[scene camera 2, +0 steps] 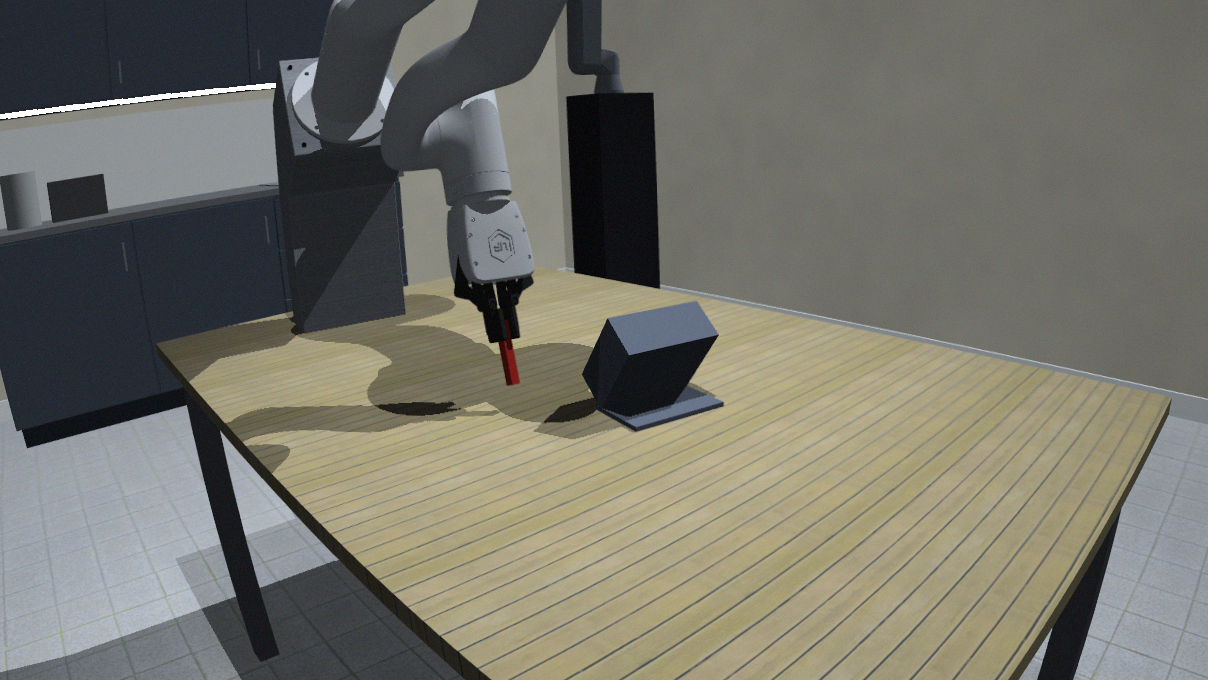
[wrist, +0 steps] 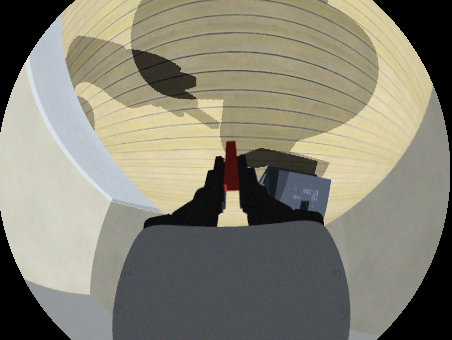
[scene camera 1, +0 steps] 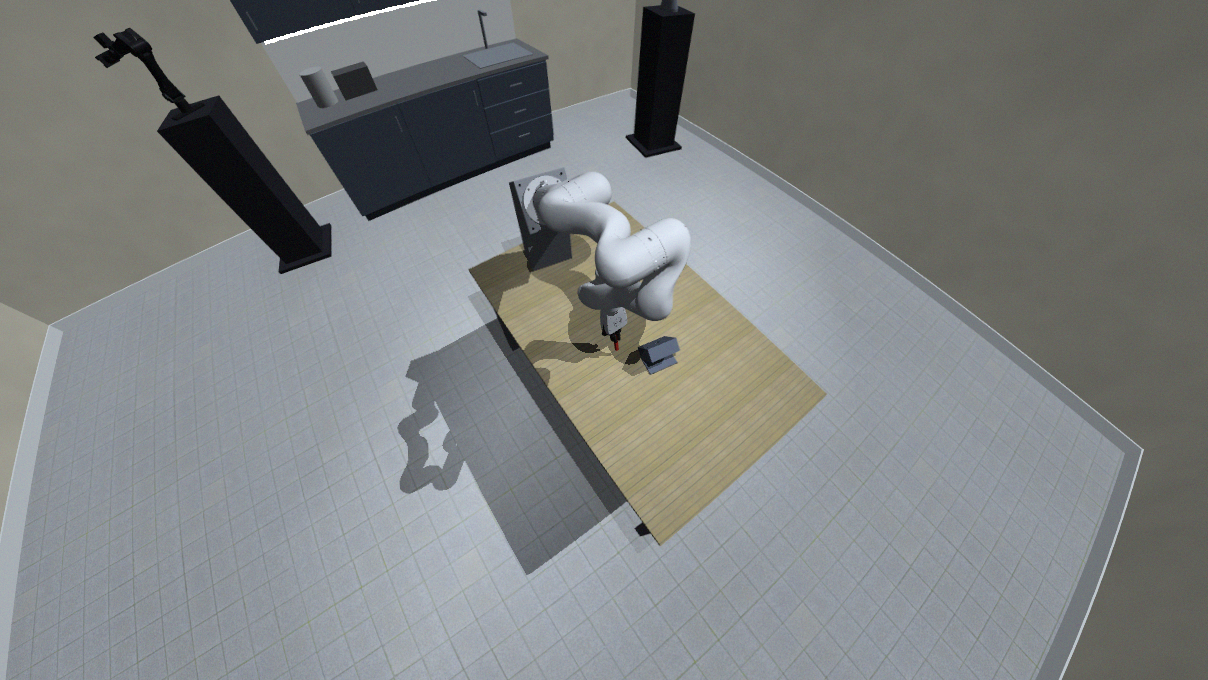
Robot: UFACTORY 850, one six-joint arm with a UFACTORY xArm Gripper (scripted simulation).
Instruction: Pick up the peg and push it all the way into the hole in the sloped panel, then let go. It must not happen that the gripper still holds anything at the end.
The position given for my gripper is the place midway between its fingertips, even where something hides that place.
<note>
In view: my gripper (scene camera 2: 504, 340).
My gripper also shows in the wrist view (wrist: 231, 168).
</note>
